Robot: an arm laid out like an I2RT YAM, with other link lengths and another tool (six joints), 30 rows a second.
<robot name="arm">
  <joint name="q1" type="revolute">
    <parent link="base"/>
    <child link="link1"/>
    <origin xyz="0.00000 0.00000 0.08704"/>
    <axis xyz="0 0 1"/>
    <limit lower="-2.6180" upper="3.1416"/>
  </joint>
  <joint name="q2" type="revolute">
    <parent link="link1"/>
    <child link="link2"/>
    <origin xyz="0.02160 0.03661 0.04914" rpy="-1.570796 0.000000 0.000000"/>
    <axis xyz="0 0 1"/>
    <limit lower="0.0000" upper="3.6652"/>
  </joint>
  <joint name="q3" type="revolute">
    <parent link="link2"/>
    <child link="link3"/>
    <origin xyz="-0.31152 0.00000 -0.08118" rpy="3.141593 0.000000 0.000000"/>
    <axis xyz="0 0 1"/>
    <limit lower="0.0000" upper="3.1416"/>
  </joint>
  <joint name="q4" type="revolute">
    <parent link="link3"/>
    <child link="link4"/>
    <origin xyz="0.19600 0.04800 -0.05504"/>
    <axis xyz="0 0 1"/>
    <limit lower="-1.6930" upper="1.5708"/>
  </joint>
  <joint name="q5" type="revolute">
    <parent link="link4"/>
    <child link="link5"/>
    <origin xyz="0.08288 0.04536 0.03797" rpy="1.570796 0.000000 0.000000"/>
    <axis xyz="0 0 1"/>
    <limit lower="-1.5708" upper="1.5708"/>
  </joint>
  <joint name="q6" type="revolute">
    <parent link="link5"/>
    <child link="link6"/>
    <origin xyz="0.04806 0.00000 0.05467" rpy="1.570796 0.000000 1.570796"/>
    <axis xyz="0 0 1"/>
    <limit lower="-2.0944" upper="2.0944"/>
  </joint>
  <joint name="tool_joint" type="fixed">
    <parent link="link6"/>
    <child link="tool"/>
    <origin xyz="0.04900 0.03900 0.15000" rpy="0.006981 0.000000 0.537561"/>
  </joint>
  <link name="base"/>
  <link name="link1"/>
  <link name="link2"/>
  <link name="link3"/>
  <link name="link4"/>
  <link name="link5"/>
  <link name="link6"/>
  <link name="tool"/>
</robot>
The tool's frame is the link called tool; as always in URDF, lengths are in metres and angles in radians.
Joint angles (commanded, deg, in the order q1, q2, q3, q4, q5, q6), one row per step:
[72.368, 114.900, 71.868, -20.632, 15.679, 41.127]
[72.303, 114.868, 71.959, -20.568, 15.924, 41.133]
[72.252, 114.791, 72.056, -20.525, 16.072, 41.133]
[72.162, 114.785, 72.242, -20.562, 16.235, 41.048]
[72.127, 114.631, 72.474, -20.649, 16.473, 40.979]
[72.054, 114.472, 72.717, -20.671, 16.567, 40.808]
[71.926, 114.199, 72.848, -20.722, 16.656, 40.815]
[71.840, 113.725, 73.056, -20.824, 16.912, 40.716]
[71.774, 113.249, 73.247, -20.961, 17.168, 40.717]
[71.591, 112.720, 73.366, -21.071, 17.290, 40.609]
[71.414, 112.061, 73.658, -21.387, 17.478, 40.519]
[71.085, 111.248, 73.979, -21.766, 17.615, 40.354]
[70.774, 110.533, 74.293, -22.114, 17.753, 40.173]
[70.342, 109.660, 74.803, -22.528, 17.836, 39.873]
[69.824, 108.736, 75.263, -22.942, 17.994, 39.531]
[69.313, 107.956, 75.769, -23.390, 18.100, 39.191]
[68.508, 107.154, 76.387, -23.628, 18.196, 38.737]
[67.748, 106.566, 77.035, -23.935, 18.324, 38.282]
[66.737, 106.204, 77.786, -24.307, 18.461, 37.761]
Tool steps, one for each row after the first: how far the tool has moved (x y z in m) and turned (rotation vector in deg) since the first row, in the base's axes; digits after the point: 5 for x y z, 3 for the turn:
[0.00139, 0.00031, 0.00088, 0.114, -0.264, -0.179]
[0.00242, 0.00082, 0.00196, 0.280, -0.456, -0.297]
[0.00384, 0.00121, 0.00293, 0.350, -0.670, -0.387]
[0.00522, 0.00195, 0.00505, 0.542, -0.985, -0.472]
[0.00662, 0.00310, 0.00722, 0.810, -1.237, -0.443]
[0.00794, 0.00343, 0.00957, 1.123, -1.419, -0.621]
[0.00976, 0.00409, 0.01371, 1.564, -1.846, -0.746]
[0.01126, 0.00456, 0.01774, 1.997, -2.224, -0.937]
[0.01310, 0.00447, 0.02174, 2.428, -2.531, -1.093]
[0.01513, 0.00449, 0.02718, 2.939, -2.919, -1.293]
[0.01799, 0.00393, 0.03366, 3.541, -3.333, -1.561]
[0.02072, 0.00331, 0.03953, 4.063, -3.734, -1.799]
[0.02443, 0.00308, 0.04729, 4.817, -4.232, -2.040]
[0.02877, 0.00192, 0.05529, 5.522, -4.819, -2.373]
[0.03287, 0.00070, 0.06248, 6.113, -5.329, -2.676]
[0.03930, -0.00049, 0.07082, 6.959, -6.015, -3.186]
[0.04543, -0.00201, 0.07787, 7.547, -6.653, -3.665]
[0.05315, -0.00471, 0.08391, 7.901, -7.285, -4.344]

